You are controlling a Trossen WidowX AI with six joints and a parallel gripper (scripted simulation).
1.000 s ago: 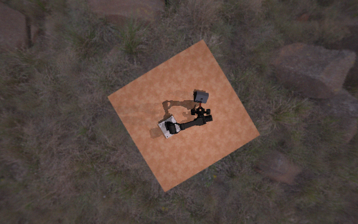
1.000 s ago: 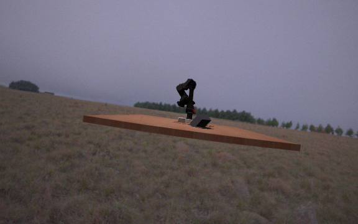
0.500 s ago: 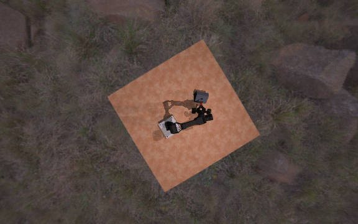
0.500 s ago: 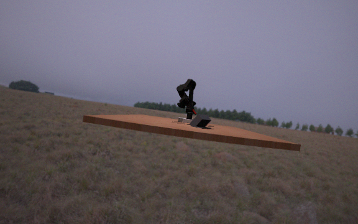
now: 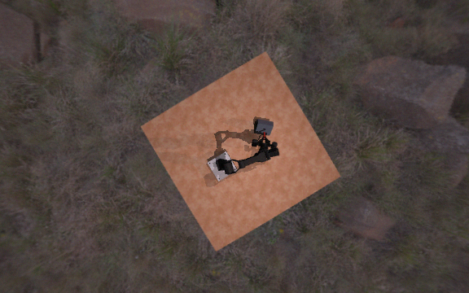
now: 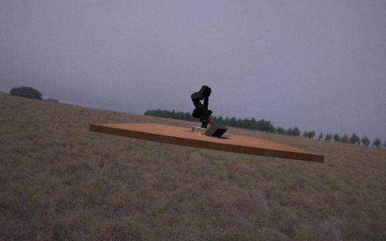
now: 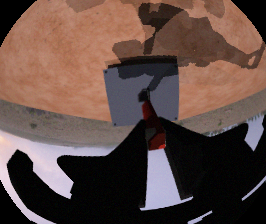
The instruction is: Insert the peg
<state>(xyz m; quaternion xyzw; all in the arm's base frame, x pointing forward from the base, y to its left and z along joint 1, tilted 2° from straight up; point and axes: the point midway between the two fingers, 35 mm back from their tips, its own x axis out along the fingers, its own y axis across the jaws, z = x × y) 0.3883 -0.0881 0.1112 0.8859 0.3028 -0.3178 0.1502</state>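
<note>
Now: the grey sloped panel 8 cm below my gripper tip, 7 cm ahead of it and 5 cm to the left of it. The rest, counted from my gripper tip: dark red peg 1 cm behind, 1 cm above.
</note>
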